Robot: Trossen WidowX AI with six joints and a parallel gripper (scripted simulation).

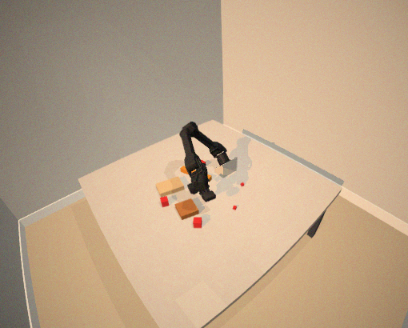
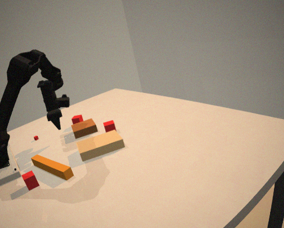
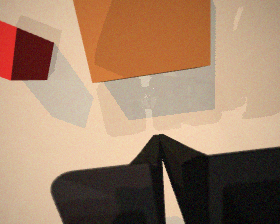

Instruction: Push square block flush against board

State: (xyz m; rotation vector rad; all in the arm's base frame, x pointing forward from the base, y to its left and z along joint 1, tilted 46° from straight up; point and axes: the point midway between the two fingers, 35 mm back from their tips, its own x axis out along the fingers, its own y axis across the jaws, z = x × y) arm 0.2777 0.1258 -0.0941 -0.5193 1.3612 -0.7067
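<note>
The tan board lies 90 mm ahead of my gripper tip, 240 mm to the right of it and 30 mm below it. Also, from my gripper tip: long orange bar (100 mm behind, 240 mm to the right, 30 mm below); then brown square block (100 mm ahead, 20 mm to the right, 30 mm below).
</note>
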